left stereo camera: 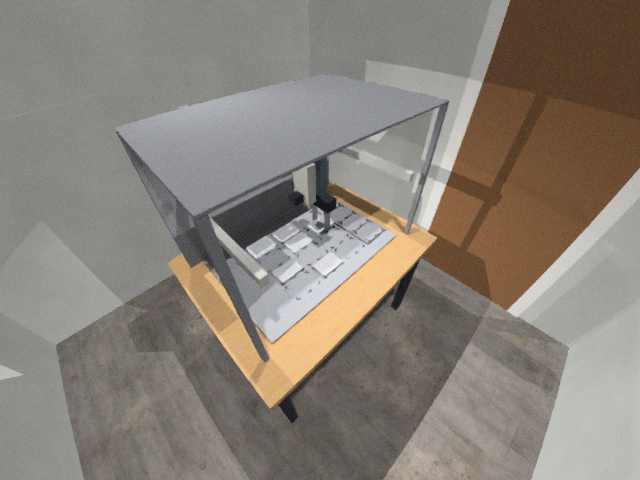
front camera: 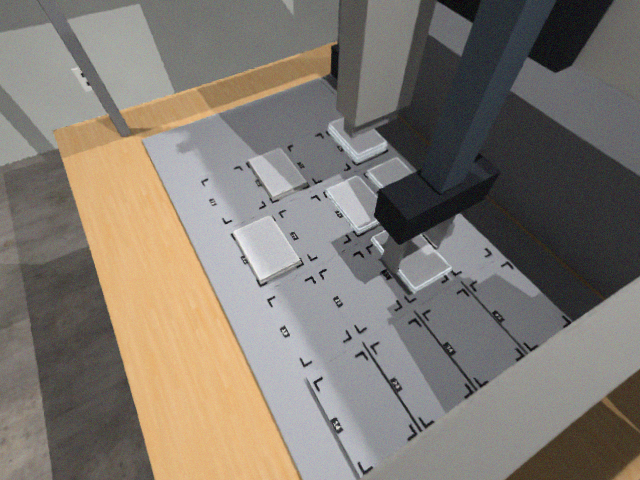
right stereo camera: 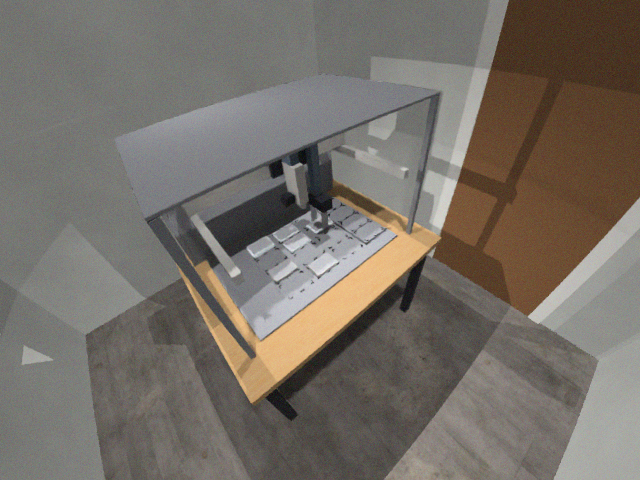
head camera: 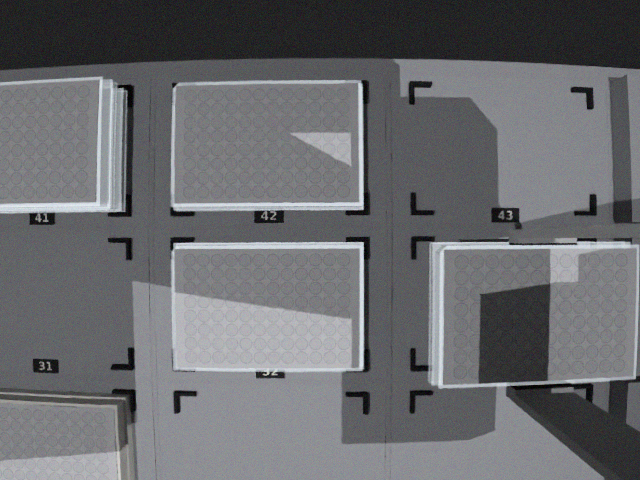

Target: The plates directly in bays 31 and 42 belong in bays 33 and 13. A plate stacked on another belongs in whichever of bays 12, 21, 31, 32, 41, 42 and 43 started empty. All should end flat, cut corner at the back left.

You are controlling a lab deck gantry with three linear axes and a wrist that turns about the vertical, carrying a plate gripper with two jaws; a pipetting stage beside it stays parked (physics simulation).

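Places are measured from the robot's base along level axes (x right, y down, z ahead), in metres.
Pixels of known places: gripper, fingertip midpoint: [left stereo camera: 320, 223] [front camera: 410, 254] [right stereo camera: 320, 223] [head camera: 536, 313]; robot's base at its link origin: [left stereo camera: 298, 299] [front camera: 203, 182] [right stereo camera: 290, 298].
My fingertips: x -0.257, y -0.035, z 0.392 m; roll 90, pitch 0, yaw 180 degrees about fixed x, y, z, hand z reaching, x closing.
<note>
For each thing: its top centre in the pictures, then the offset to it from my fingertips.
- clear plate at its top centre: [head camera: 543, 315] [front camera: 410, 251] [right stereo camera: 319, 222] [left stereo camera: 320, 222] dx +0.000, dy -0.007, dz +0.000 m
- thicker stack at its top centre: [head camera: 10, 143] [front camera: 357, 132] [left stereo camera: 261, 245] [right stereo camera: 260, 245] dx -0.107, dy +0.008, dz -0.328 m
- pale plate at its top centre: [front camera: 265, 245] [right stereo camera: 322, 263] [left stereo camera: 327, 263] dx +0.214, dy +0.021, dz -0.164 m
My gripper [front camera: 417, 250] [head camera: 542, 315] [left stereo camera: 320, 225] [right stereo camera: 318, 224] is shut on a clear plate [front camera: 426, 269] [head camera: 594, 330]. It holds the plate level, a little above bay 33; the cut corner looks to be at the back left. A plate [front camera: 388, 171] [head camera: 268, 149] lies flat in bay 42, partly hidden by the gripper in the front view. Another plate [front camera: 353, 201] [head camera: 268, 310] lies in bay 32. A thicker stack [front camera: 359, 139] [head camera: 46, 149], apparently two plates, stands in bay 41. Bays 31, 43 and 13 hold no plate.
A plate [front camera: 279, 173] [head camera: 56, 449] lies in bay 21, and a pale plate [front camera: 267, 248] [left stereo camera: 327, 264] [right stereo camera: 322, 264] lies in bay 12. The parked pipetting stage [front camera: 377, 62] [right stereo camera: 295, 180] hangs beside the gripper, over the back of the deck. Frame posts stand at the table's corners.
</note>
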